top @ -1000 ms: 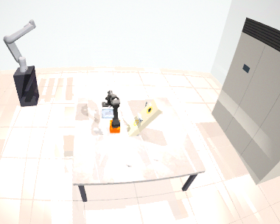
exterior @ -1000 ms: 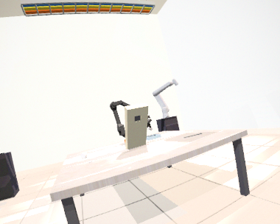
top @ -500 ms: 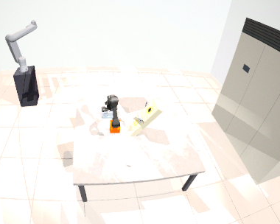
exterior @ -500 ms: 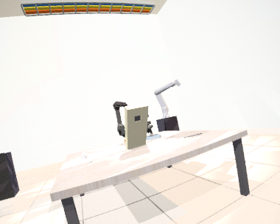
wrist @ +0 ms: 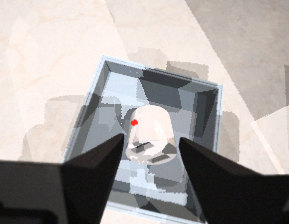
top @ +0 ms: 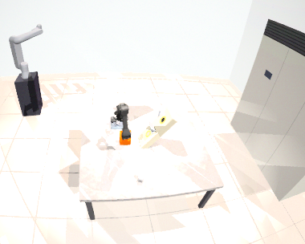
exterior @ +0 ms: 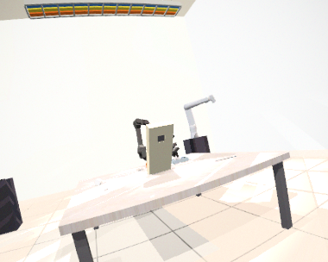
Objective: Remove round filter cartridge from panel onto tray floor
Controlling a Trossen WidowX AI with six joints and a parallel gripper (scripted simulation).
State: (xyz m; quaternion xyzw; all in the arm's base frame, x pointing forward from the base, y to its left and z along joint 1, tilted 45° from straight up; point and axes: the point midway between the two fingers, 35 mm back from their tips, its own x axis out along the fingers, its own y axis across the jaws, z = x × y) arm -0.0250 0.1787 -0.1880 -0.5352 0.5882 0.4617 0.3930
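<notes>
Now: gripper tip 10 mm to the left of the white round filter cartridge and 10 mm above it. Round my gripper tip: shallow bluish tray: 10 mm to the left, 40 mm below.
</notes>
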